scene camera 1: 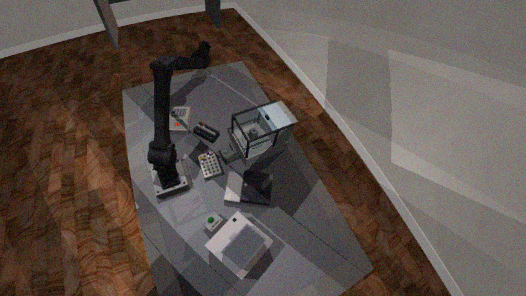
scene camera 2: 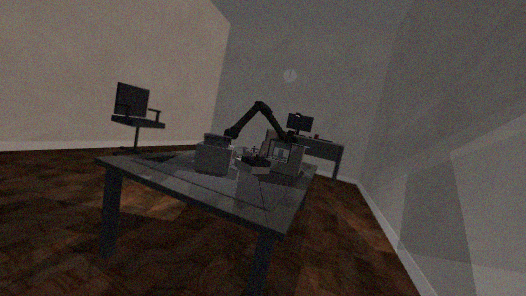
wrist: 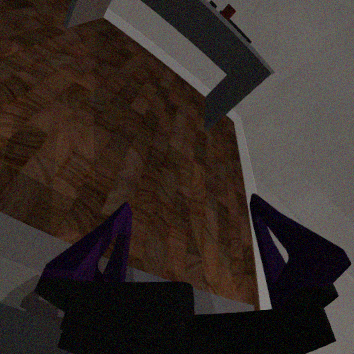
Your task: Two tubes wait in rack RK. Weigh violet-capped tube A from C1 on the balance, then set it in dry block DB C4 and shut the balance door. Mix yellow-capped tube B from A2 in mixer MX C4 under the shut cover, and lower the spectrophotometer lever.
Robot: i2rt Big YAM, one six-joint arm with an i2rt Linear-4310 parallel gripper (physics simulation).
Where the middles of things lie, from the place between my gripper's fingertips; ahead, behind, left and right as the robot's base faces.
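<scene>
The glass-box balance (scene camera 1: 262, 131) is here, and my hand is 750 mm to the left of it, 120 mm short of it and 60 mm above it.
</scene>
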